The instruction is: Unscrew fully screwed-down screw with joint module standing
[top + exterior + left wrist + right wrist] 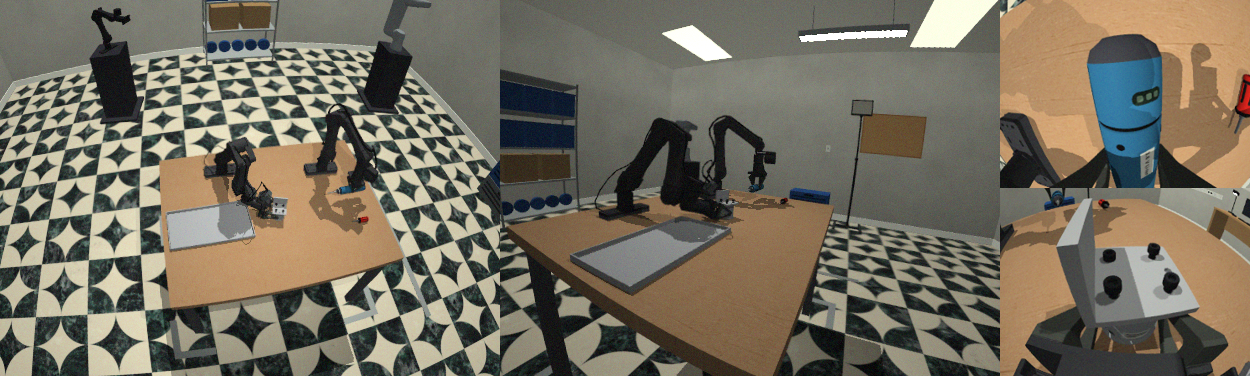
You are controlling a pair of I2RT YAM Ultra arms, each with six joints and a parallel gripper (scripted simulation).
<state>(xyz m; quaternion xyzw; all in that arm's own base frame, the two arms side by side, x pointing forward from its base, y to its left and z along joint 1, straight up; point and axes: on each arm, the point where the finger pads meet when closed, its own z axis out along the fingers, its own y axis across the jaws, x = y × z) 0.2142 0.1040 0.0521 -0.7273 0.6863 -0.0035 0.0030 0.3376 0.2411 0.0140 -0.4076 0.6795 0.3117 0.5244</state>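
My right gripper is now 1 cm past the screw, 2 cm to the right of it and 4 cm below it. The rest, counted from my right hand: red-handled screwdriver (6 cm ahead, 45 cm to the left, 1 cm below); grey l-shaped bracket (5 cm above); grey tray (4 cm ahead, 35 cm to the right, 2 cm below).
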